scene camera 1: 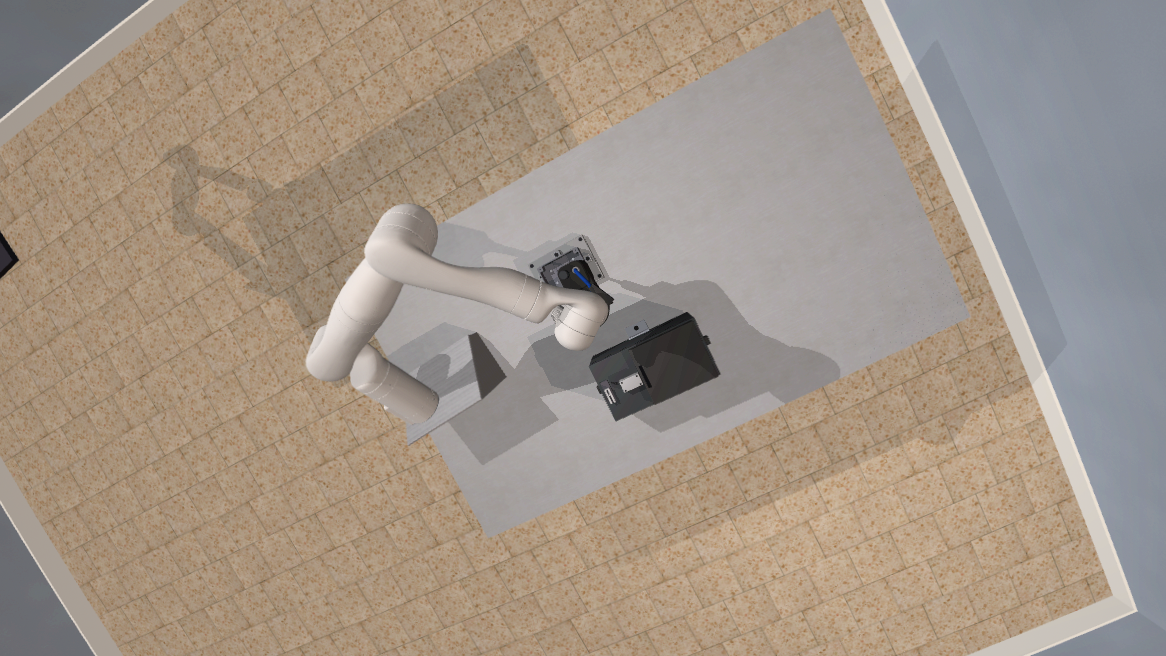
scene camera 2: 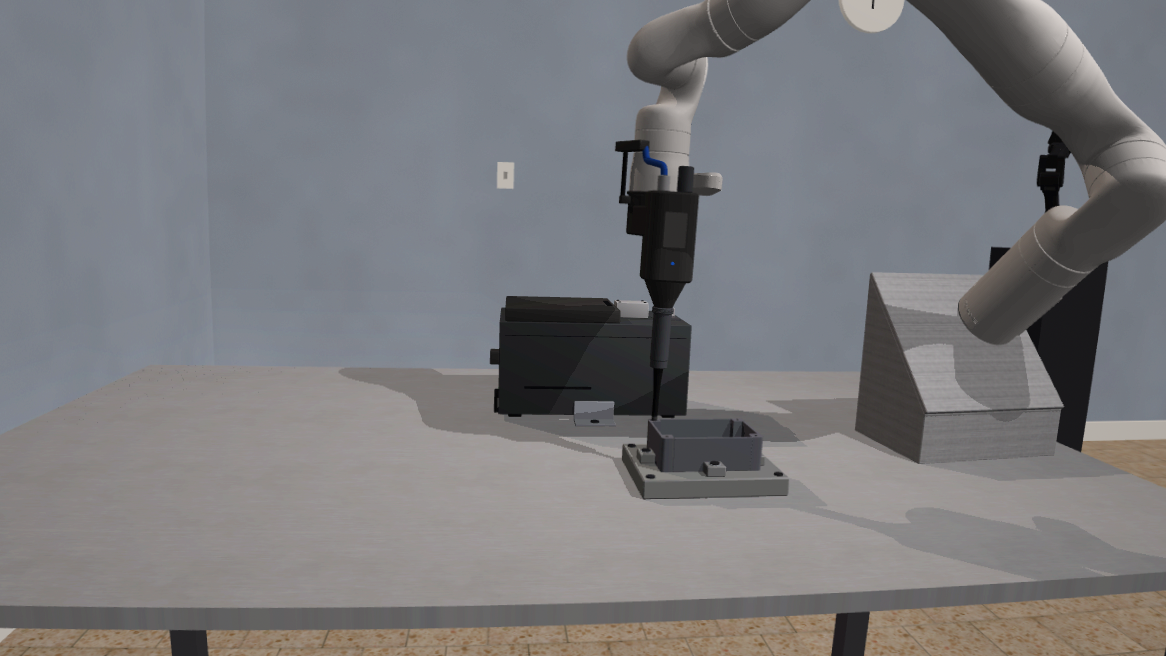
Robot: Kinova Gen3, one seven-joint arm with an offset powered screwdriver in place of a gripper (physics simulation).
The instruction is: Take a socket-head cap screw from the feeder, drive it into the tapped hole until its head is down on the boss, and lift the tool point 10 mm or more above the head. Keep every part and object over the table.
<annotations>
A black screw feeder (scene camera 2: 617,369): 111 cm from the lens.
</annotations>
